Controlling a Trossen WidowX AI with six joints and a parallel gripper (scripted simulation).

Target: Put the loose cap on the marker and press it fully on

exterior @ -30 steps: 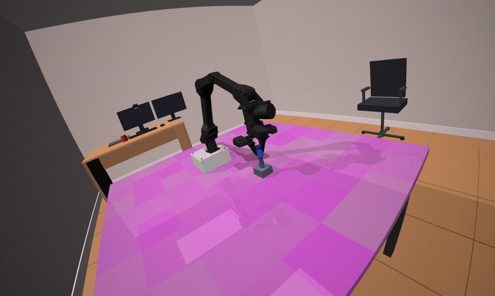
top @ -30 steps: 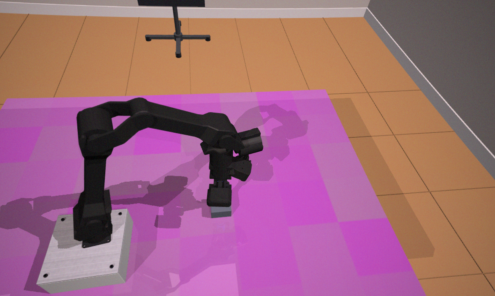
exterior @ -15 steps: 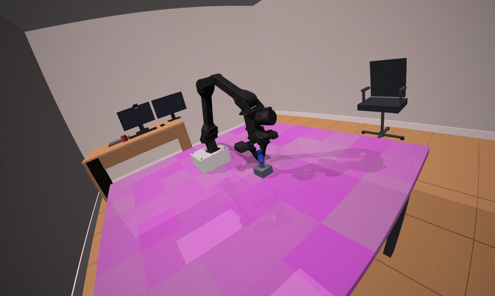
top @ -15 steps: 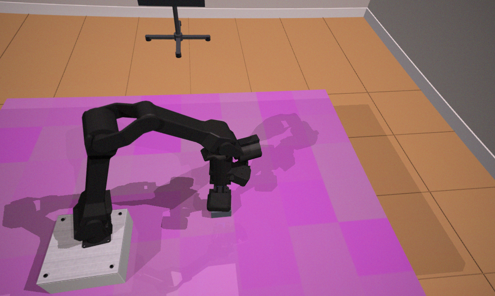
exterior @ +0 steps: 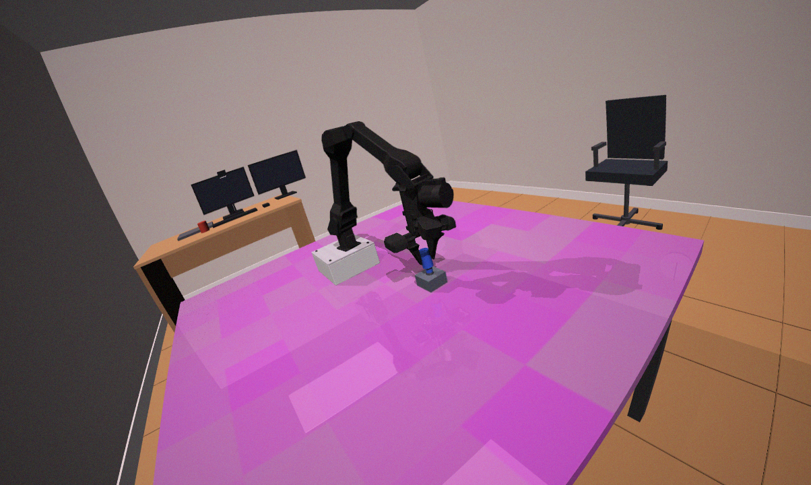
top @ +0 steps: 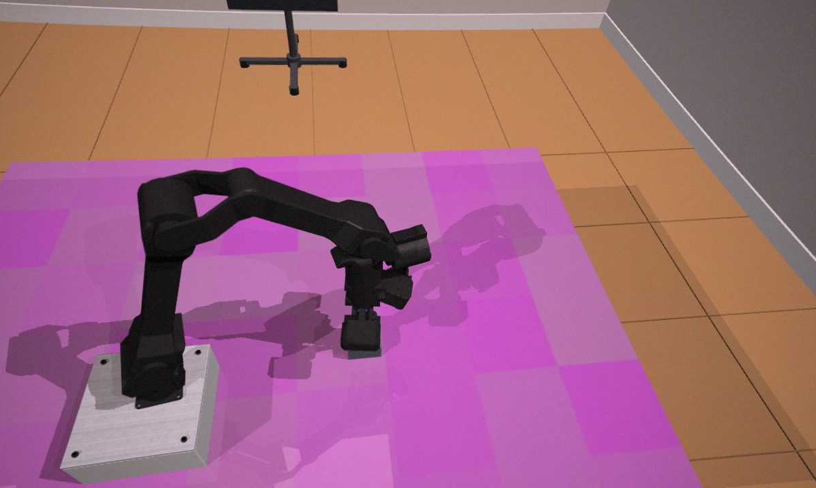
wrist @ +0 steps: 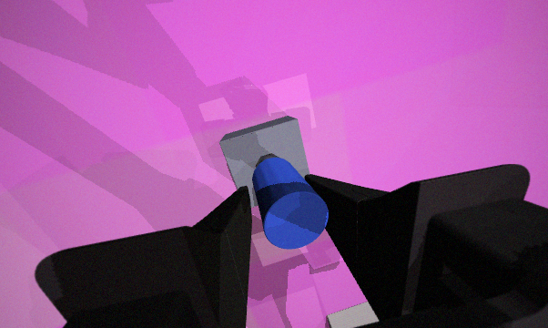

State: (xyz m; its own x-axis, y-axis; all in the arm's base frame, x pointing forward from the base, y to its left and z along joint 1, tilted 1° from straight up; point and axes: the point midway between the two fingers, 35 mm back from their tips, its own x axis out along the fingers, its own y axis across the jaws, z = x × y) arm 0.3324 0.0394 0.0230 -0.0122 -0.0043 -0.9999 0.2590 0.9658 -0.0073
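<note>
The blue marker cap is 1 cm above my gripper tip. The rest, counted from my gripper tip: holder block: 5 cm below.
</note>
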